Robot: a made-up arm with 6 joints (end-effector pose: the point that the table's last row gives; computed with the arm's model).
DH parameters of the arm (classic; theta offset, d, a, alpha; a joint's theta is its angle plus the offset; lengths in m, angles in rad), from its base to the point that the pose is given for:
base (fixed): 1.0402 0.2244 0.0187 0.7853
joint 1: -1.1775 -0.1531 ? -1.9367
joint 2: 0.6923 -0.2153 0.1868 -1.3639
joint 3: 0 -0.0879 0.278 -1.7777
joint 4: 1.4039 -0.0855 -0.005 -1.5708
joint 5: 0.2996 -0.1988 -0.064 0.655
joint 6: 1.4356 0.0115 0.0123 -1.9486
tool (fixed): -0.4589 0.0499 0 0
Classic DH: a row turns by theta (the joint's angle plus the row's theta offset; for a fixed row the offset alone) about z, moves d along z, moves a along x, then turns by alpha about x.
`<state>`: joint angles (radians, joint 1 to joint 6).
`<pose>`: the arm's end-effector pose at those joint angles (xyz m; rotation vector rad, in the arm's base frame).
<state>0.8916 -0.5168 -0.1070 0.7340 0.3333 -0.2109</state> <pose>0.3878 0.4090 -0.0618 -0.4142 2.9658 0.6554</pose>
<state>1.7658 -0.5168 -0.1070 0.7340 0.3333 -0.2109</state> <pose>0.0931 0.6217 0.2999 -1.2464 2.2230 1.2458</pose>
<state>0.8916 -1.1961 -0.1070 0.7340 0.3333 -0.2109</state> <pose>0.4686 0.2500 0.3547 -0.1186 2.3127 0.9766</pose>
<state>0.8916 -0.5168 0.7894 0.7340 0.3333 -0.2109</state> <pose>0.5401 0.0569 -0.2524 0.6171 3.0482 -0.2480</pose>
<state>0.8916 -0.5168 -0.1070 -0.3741 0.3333 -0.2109</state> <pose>0.2317 0.3258 -0.2019 0.7005 -2.2676 0.3035</pose>
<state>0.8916 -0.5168 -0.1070 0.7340 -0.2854 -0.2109</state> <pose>0.3425 0.4498 -0.0395 0.4034 -2.5155 -1.2737</pose>
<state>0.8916 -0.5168 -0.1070 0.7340 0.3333 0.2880</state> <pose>0.4111 0.4051 -0.0635 -0.4613 2.5304 0.3588</pose>
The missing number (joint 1, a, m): -0.0886
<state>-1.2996 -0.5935 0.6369 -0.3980 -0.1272 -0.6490</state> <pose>-0.4451 -0.3938 0.1190 -2.5138 0.1387 0.0848</pose>
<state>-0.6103 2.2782 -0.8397 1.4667 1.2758 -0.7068</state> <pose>-0.5789 0.3473 0.1890 -0.7707 -0.4057 0.2287</pose>
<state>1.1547 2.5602 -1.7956 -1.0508 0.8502 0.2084</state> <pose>-0.2674 -0.1158 0.2224 1.1522 0.4566 -1.0592</pose>
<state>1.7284 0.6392 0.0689 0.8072 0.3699 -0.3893</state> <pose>-0.0397 0.4788 -0.4380 1.3706 -2.4261 0.2150</pose>
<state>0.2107 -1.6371 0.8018 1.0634 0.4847 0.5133</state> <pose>0.4035 -0.4658 0.3823 1.1710 1.3573 -0.8964</pose>
